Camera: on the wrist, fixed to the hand. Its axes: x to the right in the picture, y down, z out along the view.
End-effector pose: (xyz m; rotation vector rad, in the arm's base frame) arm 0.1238 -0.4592 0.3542 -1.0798 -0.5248 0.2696
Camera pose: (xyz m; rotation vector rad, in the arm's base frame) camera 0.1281 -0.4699 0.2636 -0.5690 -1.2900 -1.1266
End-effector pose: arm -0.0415 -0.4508 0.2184 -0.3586 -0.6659 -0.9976
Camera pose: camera 0.0294 -0.4198 0.1699 0.0638 -0.8891 -2.5370
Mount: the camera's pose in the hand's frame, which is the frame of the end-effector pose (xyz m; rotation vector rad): -0.0261 0.0759 -0.0436 -0.1770 -0.0580 -1.5584
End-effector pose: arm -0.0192 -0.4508 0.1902 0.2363 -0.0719 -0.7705
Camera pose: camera 0.0204 -0.3720 0.1665 0.0579 0.1566 -2.3219
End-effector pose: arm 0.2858 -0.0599 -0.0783 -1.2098 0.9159 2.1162
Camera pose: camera 0.2659 -0.1441 -0.0491 -1.2324 -0.3188 0.9023
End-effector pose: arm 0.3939 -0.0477 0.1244 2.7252 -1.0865 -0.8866
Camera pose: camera 0.3562 -0.0933 0.1940 -2.5410 -1.1576 0.8294
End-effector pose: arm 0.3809 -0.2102 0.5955 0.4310 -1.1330 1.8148
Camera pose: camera 0.3376 -0.1985 0.5159 0.9063 -0.5776 0.3311
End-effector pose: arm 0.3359 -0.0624 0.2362 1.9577 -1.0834 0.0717
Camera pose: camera 0.2804 -0.0324 0.3022 2.1148 0.5880 -0.8706
